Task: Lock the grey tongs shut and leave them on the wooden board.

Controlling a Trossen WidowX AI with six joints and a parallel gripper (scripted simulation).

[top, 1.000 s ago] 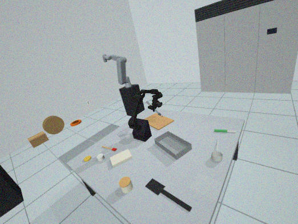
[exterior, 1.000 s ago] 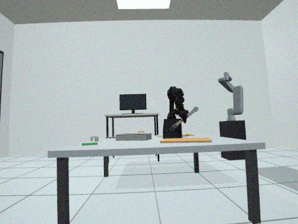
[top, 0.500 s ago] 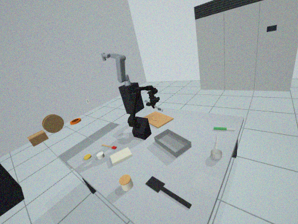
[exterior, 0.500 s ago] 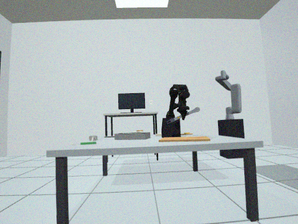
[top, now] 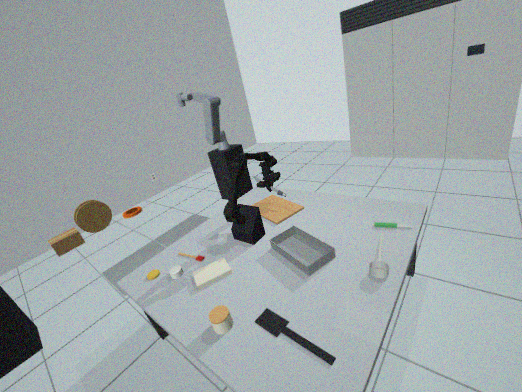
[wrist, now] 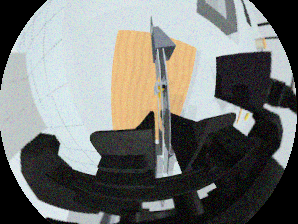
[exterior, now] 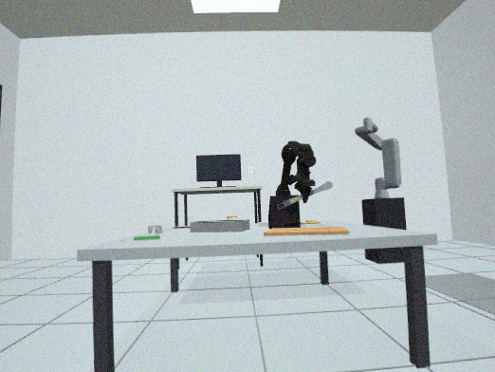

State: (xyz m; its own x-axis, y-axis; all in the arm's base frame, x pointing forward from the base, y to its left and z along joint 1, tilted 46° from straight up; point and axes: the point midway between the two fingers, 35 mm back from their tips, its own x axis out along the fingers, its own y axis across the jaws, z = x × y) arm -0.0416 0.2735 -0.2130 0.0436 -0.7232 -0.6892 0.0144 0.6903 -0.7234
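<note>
My gripper tip is now 130 mm above the wooden board. Round my gripper tip: roasting tin 420 mm ahead, 330 mm to the right, 110 mm below; then red-tipped brush 130 mm behind, 630 mm to the right, 130 mm below; then cream block 100 mm ahead, 670 mm to the right, 120 mm below.
</note>
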